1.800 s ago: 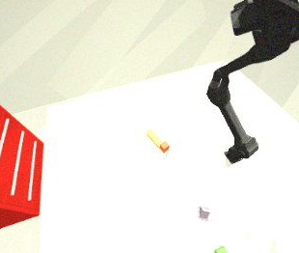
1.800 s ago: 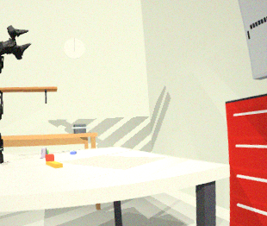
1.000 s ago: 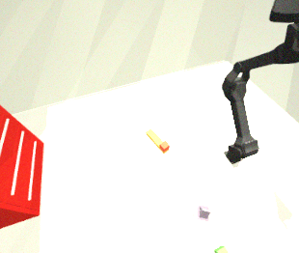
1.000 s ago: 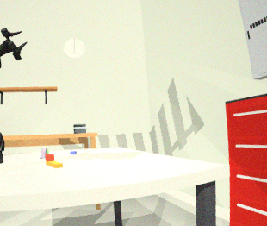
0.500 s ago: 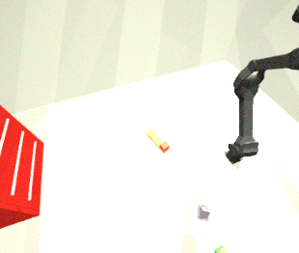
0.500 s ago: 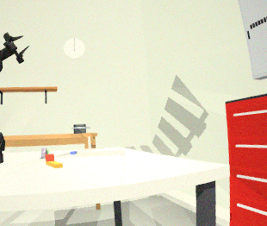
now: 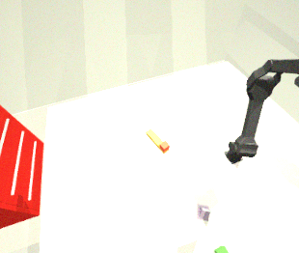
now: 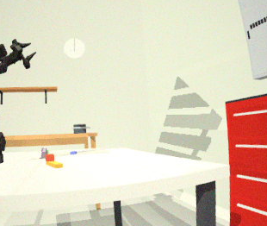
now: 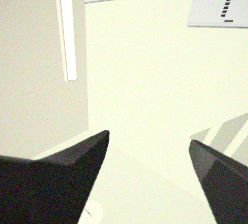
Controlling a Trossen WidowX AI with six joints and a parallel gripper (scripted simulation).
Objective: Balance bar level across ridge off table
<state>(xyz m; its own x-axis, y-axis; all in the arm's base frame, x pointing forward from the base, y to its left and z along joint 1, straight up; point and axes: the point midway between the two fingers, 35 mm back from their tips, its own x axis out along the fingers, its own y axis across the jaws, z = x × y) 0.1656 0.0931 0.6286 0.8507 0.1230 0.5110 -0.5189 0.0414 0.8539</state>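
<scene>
Now: gripper tip 63 cm above the yellow bar, 27 cm to the left of it and 10 cm short of it. Round my gripper tip: green-edged piece: 63 cm below, 20 cm to the left, 6 cm ahead; blue block: 64 cm below, 24 cm ahead, 19 cm to the left.
</scene>
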